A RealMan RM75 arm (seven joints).
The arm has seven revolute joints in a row. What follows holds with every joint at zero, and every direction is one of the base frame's.
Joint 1 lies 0.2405 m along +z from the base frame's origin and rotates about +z.
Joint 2 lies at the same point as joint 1 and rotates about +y.
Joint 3 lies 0.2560 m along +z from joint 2 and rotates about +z.
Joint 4 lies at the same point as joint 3 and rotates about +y.
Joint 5 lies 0.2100 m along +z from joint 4 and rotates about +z.
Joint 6 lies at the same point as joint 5 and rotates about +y.
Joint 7 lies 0.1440 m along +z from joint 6 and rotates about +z.
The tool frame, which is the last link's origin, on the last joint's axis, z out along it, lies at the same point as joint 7; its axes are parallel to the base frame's.
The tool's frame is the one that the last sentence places.
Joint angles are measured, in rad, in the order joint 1, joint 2, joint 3, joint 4, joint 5, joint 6, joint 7. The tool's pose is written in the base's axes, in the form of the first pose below.
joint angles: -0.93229 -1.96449 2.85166 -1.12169 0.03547 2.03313 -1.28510
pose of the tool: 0.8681, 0.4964, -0.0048, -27.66; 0.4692, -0.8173, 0.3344, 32.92; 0.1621, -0.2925, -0.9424, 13.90; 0, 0, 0, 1
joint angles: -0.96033 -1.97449 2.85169 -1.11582 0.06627 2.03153 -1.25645
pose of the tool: 0.8871, 0.4615, -0.0065, -26.94; 0.4412, -0.8439, 0.3052, 33.37; 0.1353, -0.2736, -0.9523, 13.28; 0, 0, 0, 1
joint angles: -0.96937 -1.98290 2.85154 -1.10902 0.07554 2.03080 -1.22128
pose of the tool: 0.9043, 0.4269, -0.0008, -26.65; 0.4090, -0.8656, 0.2888, 33.48; 0.1226, -0.2615, -0.9574, 12.77; 0, 0, 0, 1
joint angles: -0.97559 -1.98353 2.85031 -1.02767 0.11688 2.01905 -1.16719
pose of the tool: 0.9239, 0.3820, 0.0227, -26.54; 0.3687, -0.9046, 0.2139, 33.55; 0.1023, -0.1892, -0.9766, 11.14; 0, 0, 0, 1
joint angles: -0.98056 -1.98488 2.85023 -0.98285 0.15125 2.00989 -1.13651
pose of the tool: 0.9339, 0.3567, 0.0262, -26.52; 0.3479, -0.9229, 0.1649, 33.51; 0.0830, -0.1449, -0.9860, 10.19; 0, 0, 0, 1
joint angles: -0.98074 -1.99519 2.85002 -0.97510 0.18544 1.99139 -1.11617
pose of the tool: 0.9365, 0.3505, 0.0023, -26.89; 0.3467, -0.9272, 0.1415, 33.26; 0.0518, -0.1317, -0.9899, 9.57; 0, 0, 0, 1
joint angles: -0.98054 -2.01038 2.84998 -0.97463 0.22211 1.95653 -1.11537
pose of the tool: 0.9306, 0.3642, -0.0375, -27.46; 0.3659, -0.9219, 0.1276, 33.05; 0.0119, -0.1325, -0.9911, 8.93; 0, 0, 0, 1
